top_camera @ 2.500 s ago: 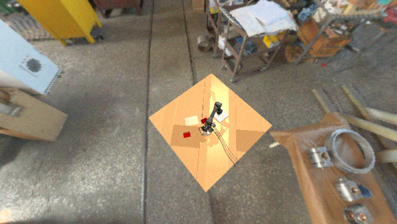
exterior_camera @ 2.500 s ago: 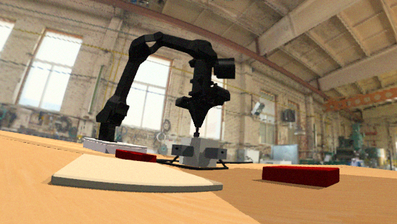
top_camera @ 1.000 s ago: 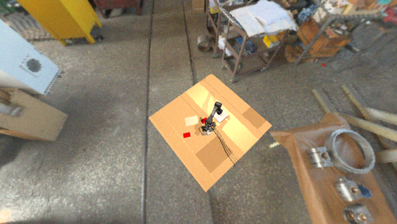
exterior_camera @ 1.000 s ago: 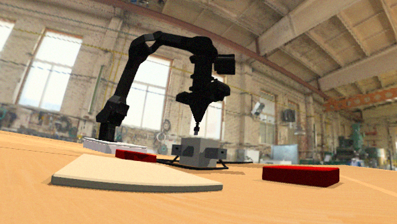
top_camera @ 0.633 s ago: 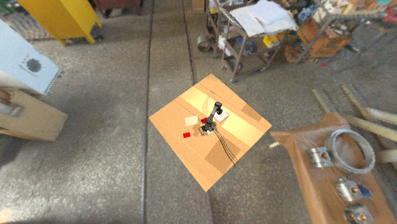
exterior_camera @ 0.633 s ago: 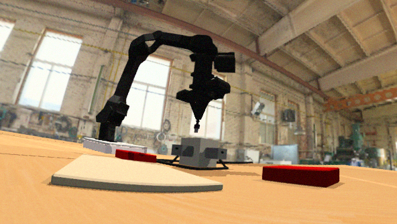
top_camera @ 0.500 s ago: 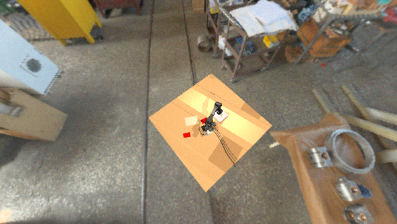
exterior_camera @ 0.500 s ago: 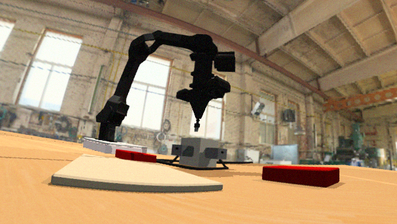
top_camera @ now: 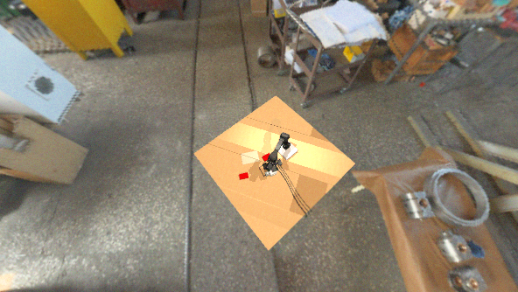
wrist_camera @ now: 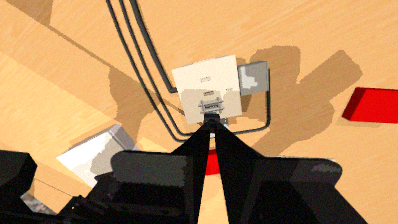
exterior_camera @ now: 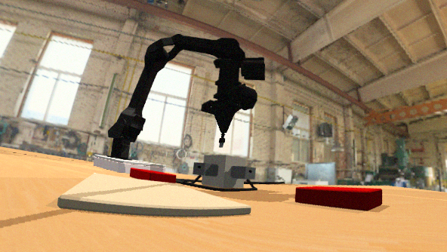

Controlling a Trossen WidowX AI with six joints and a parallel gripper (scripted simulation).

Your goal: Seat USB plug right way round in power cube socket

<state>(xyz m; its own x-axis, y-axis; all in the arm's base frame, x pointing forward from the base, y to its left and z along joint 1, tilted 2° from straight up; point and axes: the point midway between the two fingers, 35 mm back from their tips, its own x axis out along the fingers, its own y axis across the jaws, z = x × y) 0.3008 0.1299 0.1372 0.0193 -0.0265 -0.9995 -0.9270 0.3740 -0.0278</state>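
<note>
Right now my gripper tip is 20 mm above the USB plug. Round my gripper tip: flat white plate 100 mm ahead, 270 mm to the right, 130 mm below; then USB socket 70 mm below.
</note>
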